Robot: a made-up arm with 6 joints.
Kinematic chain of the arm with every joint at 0, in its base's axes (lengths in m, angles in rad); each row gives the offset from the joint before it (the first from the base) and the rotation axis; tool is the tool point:
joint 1: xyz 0 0 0.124 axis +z
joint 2: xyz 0 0.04 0 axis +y
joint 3: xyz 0 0 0.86 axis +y
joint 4: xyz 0 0 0.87 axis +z
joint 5: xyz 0 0 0 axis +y
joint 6: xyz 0 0 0.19 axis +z
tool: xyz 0 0 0
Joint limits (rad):
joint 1: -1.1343..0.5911
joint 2: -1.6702..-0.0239
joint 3: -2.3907..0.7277
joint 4: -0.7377..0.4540
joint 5: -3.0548..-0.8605
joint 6: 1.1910..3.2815
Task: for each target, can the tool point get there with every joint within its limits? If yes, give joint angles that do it. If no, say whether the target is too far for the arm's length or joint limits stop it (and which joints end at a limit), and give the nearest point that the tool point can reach.
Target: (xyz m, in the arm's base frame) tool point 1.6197 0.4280 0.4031
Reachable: no: joint limits stop it (at a limit: joint 1, joint 2, joint 3, joint 4) | nearest point -0.0485 0.4773 0.3024 | short by 1.672 m
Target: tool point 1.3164 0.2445 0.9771
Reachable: no: joint limits stop it (at a limit: joint 2, joint 3, joint 4, joint 5) | nearest point 0.4069 0.0756 1.5106 | short by 1.068 m
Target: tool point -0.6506 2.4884 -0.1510
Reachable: no: too far | nearest point -0.6576 1.7335 -0.0738 | short by 0.759 m
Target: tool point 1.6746 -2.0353 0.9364
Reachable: no: too far | nearest point 0.3548 -0.4312 1.8105 | short by 2.254 m
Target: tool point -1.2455 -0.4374 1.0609
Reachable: yes | joints 0.3652 -1.0072 0.3061 0.0256 -2.2744 1.8218
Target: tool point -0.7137 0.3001 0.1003
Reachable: yes | joints -0.4230 -0.3925 -2.0622 0.3270 -1.3318 1.8561
